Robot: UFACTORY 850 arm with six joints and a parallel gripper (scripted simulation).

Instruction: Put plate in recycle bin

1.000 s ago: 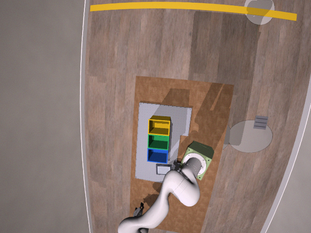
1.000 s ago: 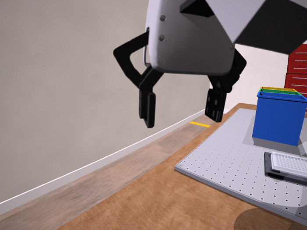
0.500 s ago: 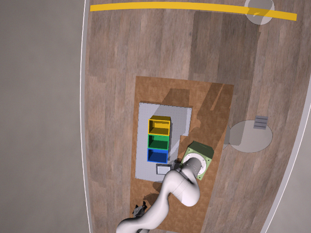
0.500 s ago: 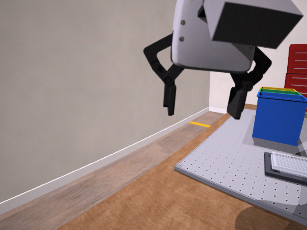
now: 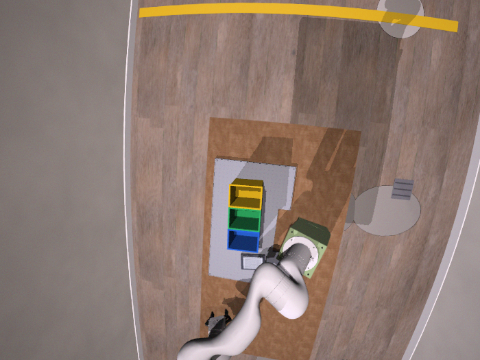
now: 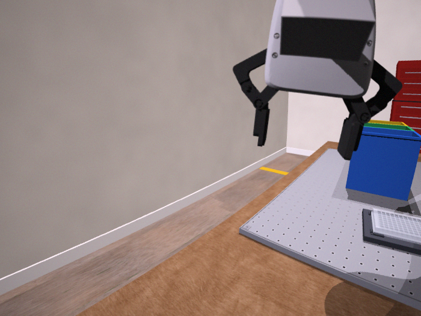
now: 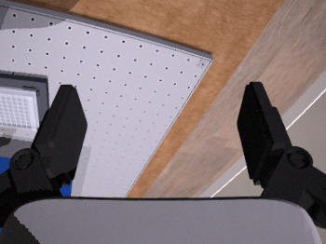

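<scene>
Now: the 96-well plate 15 cm behind my hand, 27 cm to the right of it and 21 cm below it. Also, from my hand: dark plate nest (15 cm behind, 27 cm to the right, 22 cm below); then green bin (6 cm behind, 64 cm to the right, 14 cm below); then blue bin (7 cm behind, 51 cm to the right, 14 cm below).
</scene>
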